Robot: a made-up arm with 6 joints.
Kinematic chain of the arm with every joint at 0, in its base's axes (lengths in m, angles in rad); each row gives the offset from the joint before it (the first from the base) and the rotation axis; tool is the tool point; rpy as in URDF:
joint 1: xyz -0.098 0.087 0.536 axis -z
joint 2: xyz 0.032 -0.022 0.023 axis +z
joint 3: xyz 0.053 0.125 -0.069 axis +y
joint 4: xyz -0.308 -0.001 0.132 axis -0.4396 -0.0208 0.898
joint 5: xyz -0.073 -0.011 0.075 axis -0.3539 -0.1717 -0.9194
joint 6: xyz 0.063 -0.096 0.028 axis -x
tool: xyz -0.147 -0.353 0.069 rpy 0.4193 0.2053 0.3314
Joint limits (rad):
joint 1: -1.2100..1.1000
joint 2: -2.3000..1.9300
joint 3: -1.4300..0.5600
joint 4: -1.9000..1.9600
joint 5: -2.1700..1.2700
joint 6: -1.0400..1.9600
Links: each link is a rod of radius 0.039 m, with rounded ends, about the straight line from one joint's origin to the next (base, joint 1, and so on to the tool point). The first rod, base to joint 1, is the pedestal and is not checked.
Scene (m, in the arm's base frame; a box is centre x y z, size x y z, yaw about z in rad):
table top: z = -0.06
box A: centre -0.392 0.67 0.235 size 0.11 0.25 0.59 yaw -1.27
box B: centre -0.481 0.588 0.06 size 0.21 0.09 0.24 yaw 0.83
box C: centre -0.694 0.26 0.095 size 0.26 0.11 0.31 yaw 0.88
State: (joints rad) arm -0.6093 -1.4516 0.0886 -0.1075 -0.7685 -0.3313
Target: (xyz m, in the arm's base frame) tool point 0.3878 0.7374 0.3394
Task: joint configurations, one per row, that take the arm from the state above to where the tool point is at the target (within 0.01 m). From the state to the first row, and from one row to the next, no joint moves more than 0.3 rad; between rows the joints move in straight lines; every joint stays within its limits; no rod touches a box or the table.
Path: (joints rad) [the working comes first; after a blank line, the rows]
Joints at the target: -0.1329 -2.1830 -0.4379 -1.0087 0.4168 -0.1026
Straight joint move there: touches box A.

1: -0.5545 -1.5764 0.0574 -0.2606 -0.4946 -0.2154
2: -0.4997 -1.7012 0.0262 -0.4138 -0.2207 -0.0995
3: -0.4449 -1.8260 -0.0050 -0.5669 0.0532 0.0164
4: -0.2889 -2.0045 -0.2214 -0.7878 0.2350 -0.0431
5: -0.1329 -2.1830 -0.4379 -1.0087 0.4168 -0.1026

